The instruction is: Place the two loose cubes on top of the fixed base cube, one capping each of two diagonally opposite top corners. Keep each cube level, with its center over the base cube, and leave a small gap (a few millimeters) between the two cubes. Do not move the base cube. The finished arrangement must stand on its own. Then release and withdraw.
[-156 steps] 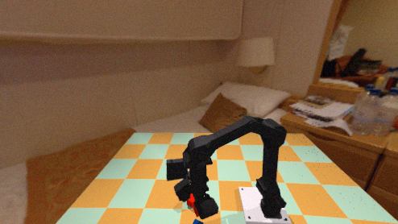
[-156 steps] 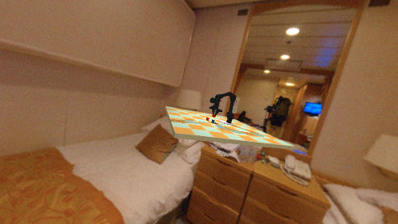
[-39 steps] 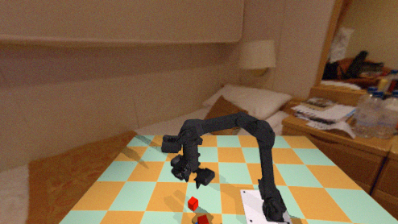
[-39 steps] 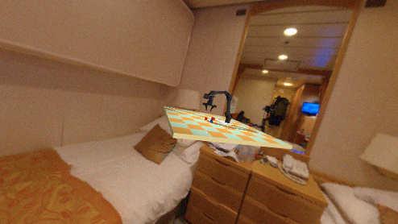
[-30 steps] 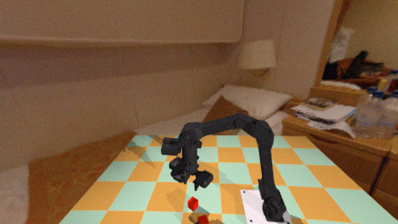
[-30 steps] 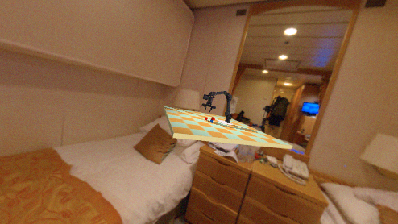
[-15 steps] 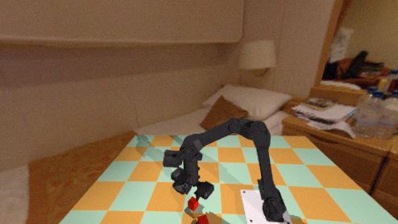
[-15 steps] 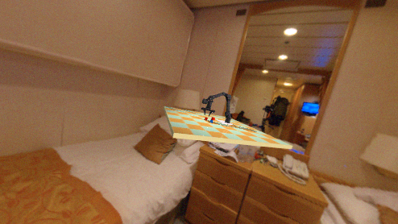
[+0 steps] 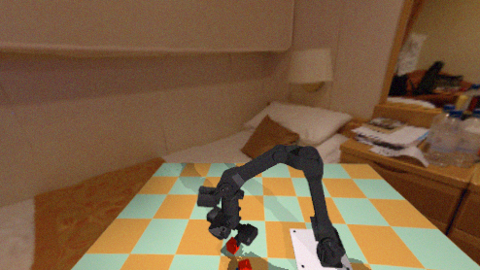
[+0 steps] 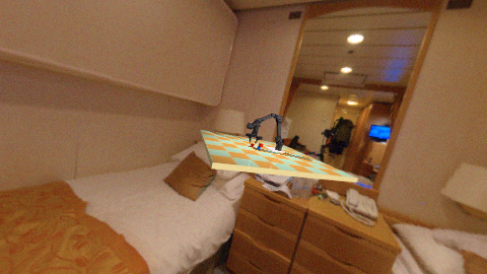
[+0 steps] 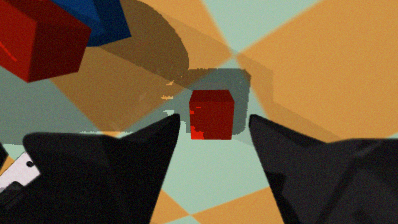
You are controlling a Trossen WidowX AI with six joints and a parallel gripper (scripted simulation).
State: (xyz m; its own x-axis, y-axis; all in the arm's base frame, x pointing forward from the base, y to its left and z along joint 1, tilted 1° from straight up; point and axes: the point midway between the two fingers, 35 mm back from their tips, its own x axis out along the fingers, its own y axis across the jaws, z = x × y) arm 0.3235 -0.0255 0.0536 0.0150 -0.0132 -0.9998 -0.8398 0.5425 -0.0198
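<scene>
The blue cube lies 110 mm to the left of my gripper tip, 30 mm behind it and 10 mm below it.
</scene>
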